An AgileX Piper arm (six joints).
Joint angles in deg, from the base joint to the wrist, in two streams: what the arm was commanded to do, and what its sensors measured. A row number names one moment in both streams.
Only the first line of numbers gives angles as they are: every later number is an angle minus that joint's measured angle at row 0.
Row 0, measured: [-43.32 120.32 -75.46 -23.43 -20.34 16.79]
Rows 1 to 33, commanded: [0.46 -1.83 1.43 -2.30 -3.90 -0.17]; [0.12 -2.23 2.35 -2.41 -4.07 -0.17]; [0.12 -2.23 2.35 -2.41 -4.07 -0.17]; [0.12 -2.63 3.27 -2.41 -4.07 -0.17]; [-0.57 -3.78 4.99 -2.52 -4.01 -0.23]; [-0.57 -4.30 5.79 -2.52 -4.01 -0.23]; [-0.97 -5.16 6.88 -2.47 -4.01 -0.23]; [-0.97 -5.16 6.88 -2.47 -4.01 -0.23]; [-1.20 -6.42 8.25 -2.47 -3.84 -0.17]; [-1.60 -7.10 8.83 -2.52 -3.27 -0.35]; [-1.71 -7.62 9.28 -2.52 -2.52 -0.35]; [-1.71 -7.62 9.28 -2.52 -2.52 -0.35]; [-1.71 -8.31 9.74 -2.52 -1.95 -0.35]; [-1.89 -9.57 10.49 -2.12 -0.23 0.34]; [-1.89 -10.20 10.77 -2.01 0.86 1.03]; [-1.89 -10.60 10.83 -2.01 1.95 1.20]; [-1.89 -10.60 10.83 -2.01 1.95 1.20]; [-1.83 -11.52 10.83 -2.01 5.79 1.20]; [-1.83 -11.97 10.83 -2.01 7.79 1.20]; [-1.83 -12.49 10.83 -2.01 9.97 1.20]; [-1.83 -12.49 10.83 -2.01 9.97 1.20]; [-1.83 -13.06 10.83 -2.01 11.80 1.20]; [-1.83 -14.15 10.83 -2.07 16.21 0.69]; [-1.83 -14.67 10.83 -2.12 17.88 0.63]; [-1.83 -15.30 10.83 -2.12 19.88 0.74]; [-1.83 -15.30 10.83 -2.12 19.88 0.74]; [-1.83 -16.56 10.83 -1.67 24.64 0.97]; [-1.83 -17.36 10.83 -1.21 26.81 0.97]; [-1.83 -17.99 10.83 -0.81 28.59 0.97]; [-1.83 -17.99 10.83 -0.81 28.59 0.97]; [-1.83 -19.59 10.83 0.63 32.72 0.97]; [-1.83 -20.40 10.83 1.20 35.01 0.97]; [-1.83 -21.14 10.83 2.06 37.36 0.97]
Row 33, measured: [-1.60 -18.68 10.60 0.11 31.23 0.97]
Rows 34 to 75, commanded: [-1.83 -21.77 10.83 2.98 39.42 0.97]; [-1.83 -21.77 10.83 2.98 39.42 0.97]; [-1.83 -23.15 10.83 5.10 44.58 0.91]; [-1.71 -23.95 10.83 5.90 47.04 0.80]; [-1.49 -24.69 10.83 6.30 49.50 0.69]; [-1.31 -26.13 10.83 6.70 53.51 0.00]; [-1.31 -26.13 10.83 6.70 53.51 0.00]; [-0.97 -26.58 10.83 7.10 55.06 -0.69]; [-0.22 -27.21 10.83 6.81 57.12 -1.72]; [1.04 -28.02 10.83 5.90 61.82 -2.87]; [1.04 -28.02 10.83 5.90 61.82 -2.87]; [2.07 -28.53 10.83 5.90 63.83 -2.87]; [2.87 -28.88 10.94 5.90 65.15 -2.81]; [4.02 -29.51 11.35 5.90 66.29 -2.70]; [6.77 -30.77 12.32 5.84 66.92 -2.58]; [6.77 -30.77 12.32 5.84 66.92 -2.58]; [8.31 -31.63 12.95 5.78 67.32 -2.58]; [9.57 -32.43 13.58 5.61 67.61 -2.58]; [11.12 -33.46 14.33 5.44 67.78 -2.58]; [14.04 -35.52 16.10 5.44 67.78 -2.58]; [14.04 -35.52 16.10 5.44 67.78 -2.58]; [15.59 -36.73 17.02 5.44 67.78 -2.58]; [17.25 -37.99 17.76 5.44 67.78 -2.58]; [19.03 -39.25 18.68 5.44 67.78 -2.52]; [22.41 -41.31 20.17 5.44 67.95 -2.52]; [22.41 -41.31 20.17 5.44 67.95 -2.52]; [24.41 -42.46 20.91 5.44 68.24 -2.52]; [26.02 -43.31 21.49 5.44 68.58 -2.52]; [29.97 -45.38 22.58 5.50 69.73 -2.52]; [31.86 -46.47 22.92 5.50 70.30 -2.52]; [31.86 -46.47 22.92 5.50 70.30 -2.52]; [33.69 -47.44 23.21 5.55 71.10 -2.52]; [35.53 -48.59 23.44 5.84 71.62 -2.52]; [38.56 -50.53 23.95 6.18 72.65 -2.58]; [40.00 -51.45 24.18 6.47 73.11 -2.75]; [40.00 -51.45 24.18 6.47 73.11 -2.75]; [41.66 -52.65 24.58 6.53 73.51 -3.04]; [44.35 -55.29 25.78 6.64 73.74 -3.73]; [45.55 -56.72 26.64 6.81 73.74 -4.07]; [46.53 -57.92 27.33 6.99 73.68 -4.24]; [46.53 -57.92 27.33 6.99 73.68 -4.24]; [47.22 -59.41 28.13 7.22 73.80 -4.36]
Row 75, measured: [45.10 -55.69 26.07 7.04 73.11 -3.44]
